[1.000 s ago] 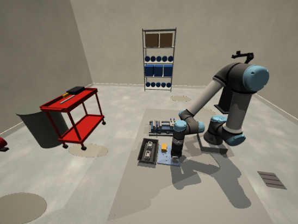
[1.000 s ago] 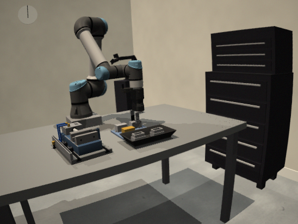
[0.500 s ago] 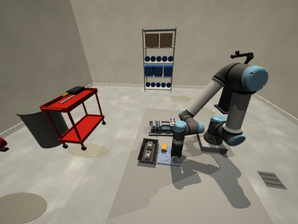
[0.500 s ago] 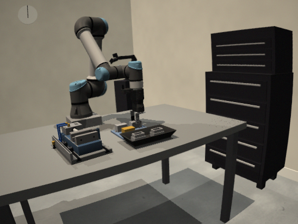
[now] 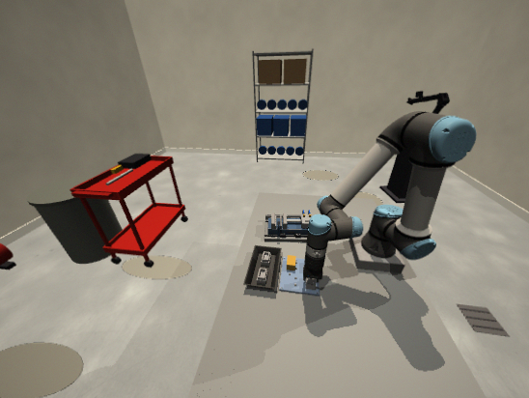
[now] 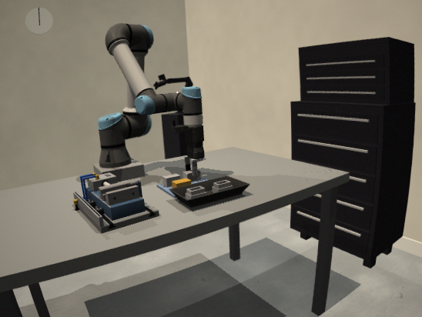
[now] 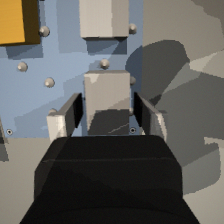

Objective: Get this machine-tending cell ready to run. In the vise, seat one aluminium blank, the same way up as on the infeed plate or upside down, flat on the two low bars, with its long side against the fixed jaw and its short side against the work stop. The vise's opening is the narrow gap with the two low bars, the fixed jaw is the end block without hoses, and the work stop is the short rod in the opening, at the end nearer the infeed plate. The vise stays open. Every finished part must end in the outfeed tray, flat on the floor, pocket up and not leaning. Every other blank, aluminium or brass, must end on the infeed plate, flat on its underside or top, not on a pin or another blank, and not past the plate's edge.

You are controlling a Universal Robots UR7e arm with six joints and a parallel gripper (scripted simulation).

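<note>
Right now my hand is 3 cm above the aluminium blank. From my hand the other things lie so: brass blank: 7 cm ahead, 11 cm to the right, 3 cm below; then vise: 4 cm ahead, 37 cm to the right, 1 cm below.
</note>
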